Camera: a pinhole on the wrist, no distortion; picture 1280 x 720 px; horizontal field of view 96.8 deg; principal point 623.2 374.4 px. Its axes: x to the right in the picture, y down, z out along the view. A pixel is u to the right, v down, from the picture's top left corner.
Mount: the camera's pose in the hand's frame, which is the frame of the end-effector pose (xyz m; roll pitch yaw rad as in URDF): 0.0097 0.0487 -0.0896 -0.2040 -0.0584 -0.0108
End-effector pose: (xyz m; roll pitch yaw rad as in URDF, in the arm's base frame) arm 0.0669 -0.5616 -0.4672 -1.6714 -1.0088 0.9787
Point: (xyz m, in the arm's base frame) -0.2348 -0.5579 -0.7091
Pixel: 141 102
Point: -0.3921 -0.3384 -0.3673
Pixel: 703 22
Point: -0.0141 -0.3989 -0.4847
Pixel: 709 304
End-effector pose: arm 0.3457 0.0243 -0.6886 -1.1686 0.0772 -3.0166
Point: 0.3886 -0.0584 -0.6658
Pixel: 513 142
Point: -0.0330 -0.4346 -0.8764
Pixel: 1236 610
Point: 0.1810 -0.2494 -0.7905
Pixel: 1027 514
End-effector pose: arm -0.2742 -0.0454 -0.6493 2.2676 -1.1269 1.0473
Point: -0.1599 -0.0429 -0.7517
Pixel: 457 90
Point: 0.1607 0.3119 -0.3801
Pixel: outside the picture
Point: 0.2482 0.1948 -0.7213
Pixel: 786 73
